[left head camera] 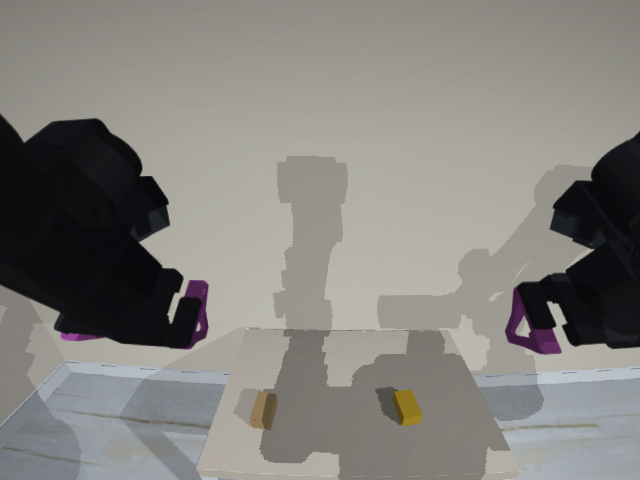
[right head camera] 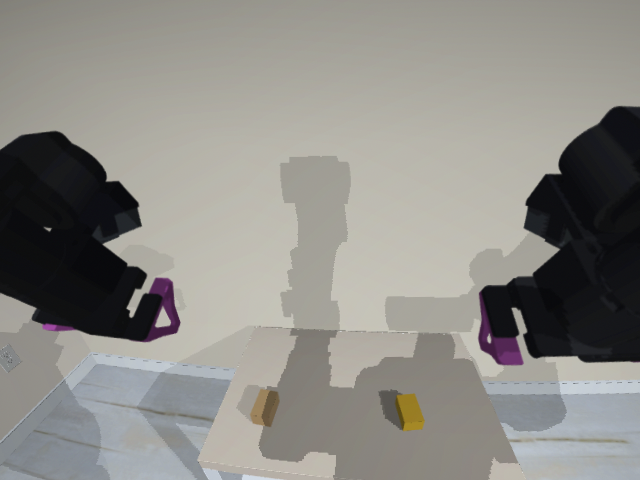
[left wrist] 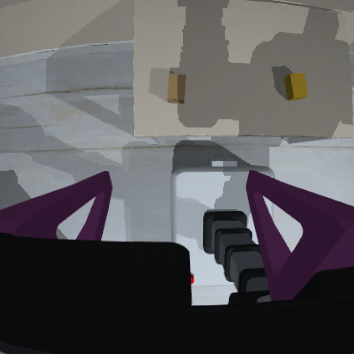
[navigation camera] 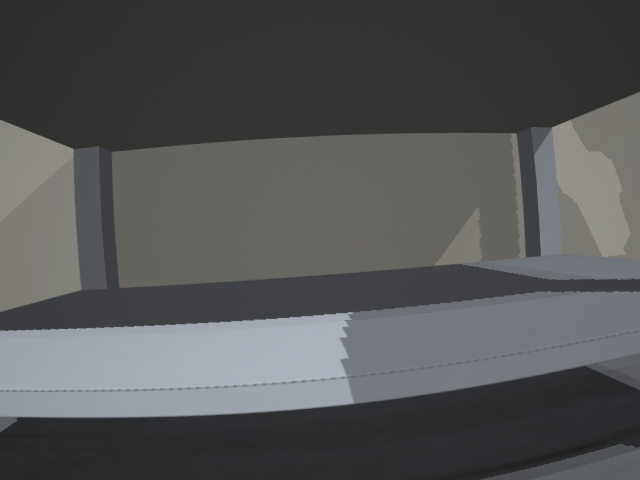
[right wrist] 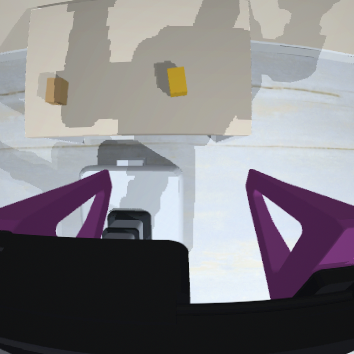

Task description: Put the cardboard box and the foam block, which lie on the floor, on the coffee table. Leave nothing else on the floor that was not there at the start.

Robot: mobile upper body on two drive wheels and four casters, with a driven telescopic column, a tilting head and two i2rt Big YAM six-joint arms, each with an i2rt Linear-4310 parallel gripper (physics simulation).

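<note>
A tan cardboard box lies on the pale coffee table, toward the left in the head views. A yellow foam block lies on the same table top, apart from the box, to its right. My left gripper is open and empty, raised well away from the box. My right gripper is open and empty, well away from the foam block; one finger is largely hidden in the head views.
The robot's white base is below the wrists, near the table's front edge. A wall stands behind the table. Marbled floor shows beside it. Table legs and a low shelf show in the navigation view.
</note>
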